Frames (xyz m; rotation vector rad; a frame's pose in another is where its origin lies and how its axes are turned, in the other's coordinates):
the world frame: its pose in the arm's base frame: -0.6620 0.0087 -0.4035 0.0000 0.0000 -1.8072
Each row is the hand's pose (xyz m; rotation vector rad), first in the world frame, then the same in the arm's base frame.
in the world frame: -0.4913 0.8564 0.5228 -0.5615 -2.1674 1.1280
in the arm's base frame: 0.2856 0.2858 0.1193 -1.8556 -0.8147 0.0464
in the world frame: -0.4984 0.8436 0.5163 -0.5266 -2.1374 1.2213
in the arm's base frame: 0.2749 0.2957 0.1128 -1.7920 -0.8124 0.1052
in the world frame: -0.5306 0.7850 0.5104 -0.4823 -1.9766 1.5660
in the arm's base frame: 0.2254 0.3407 0.1069 -1.5806 -0.7208 0.3190
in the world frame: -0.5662 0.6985 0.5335 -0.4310 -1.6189 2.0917
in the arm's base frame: 0.1497 0.3956 0.1300 -1.2266 -0.5288 0.6374
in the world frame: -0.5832 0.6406 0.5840 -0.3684 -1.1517 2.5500
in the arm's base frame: 0.0974 0.4256 0.1805 -0.8502 -0.3177 0.9163
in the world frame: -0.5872 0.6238 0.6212 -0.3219 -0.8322 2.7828
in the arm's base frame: 0.0820 0.4335 0.2177 -0.6197 -0.1904 1.0676
